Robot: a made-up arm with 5 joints. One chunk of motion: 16 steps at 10 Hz.
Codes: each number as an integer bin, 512 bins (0 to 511) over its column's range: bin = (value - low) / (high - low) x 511, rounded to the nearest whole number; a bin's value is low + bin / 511 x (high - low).
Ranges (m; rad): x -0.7..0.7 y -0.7..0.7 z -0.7..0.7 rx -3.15..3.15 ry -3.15..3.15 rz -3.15..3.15
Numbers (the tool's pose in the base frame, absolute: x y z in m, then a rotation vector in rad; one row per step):
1: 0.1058 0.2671 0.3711 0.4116 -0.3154 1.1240
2: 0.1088 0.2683 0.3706 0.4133 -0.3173 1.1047
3: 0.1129 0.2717 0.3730 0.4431 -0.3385 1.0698
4: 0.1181 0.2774 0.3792 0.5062 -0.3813 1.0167
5: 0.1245 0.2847 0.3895 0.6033 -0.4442 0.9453
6: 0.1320 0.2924 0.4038 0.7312 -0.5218 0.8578
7: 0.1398 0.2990 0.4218 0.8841 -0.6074 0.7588
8: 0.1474 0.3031 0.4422 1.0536 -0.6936 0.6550
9: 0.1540 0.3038 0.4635 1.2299 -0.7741 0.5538
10: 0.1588 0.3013 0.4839 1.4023 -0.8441 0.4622
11: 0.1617 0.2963 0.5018 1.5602 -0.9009 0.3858
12: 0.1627 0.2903 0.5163 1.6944 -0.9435 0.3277
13: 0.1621 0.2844 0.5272 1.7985 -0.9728 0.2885
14: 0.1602 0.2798 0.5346 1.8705 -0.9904 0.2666
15: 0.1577 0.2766 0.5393 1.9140 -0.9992 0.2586
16: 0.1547 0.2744 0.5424 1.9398 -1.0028 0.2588
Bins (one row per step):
1: 294 353 391 289 230 347
2: 295 353 391 289 230 345
3: 297 355 392 291 228 342
4: 299 357 394 297 225 338
5: 301 359 398 304 219 332
6: 304 362 403 315 213 325
7: 307 365 409 327 206 317
8: 309 366 417 341 199 309
9: 312 366 425 355 193 300
10: 313 365 432 369 187 293
11: 315 364 439 382 182 287
12: 315 361 444 393 179 282
13: 315 359 448 401 177 279
14: 314 358 451 407 175 277
15: 313 356 452 411 174 276
16: 312 356 453 413 174 276

